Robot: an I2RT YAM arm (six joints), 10 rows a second.
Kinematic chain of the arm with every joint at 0, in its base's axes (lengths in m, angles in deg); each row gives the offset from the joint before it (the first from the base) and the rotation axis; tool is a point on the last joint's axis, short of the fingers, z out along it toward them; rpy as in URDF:
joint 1: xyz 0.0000 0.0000 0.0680 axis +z
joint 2: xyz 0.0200 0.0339 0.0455 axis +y
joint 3: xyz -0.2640 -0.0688 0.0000 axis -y
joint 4: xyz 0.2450 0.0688 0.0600 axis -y
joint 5: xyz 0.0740 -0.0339 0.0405 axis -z
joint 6: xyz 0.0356 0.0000 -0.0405 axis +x
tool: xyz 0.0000 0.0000 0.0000 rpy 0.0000 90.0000 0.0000
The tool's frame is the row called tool.
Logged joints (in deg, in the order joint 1, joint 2, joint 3, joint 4, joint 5, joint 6), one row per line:
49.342 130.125 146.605 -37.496 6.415 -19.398
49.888 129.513 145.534 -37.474 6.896 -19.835
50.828 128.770 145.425 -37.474 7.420 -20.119
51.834 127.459 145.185 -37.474 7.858 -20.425
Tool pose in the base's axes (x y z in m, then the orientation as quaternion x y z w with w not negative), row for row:
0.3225 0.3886 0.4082 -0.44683 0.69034 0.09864 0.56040
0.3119 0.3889 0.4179 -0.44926 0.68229 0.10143 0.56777
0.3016 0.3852 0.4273 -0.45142 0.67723 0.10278 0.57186
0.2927 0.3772 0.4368 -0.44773 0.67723 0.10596 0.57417
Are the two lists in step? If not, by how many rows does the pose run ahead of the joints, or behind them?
The pose runs 2 rows ahead of the joints: the pose in row i belongs to the joints in row i + 2.
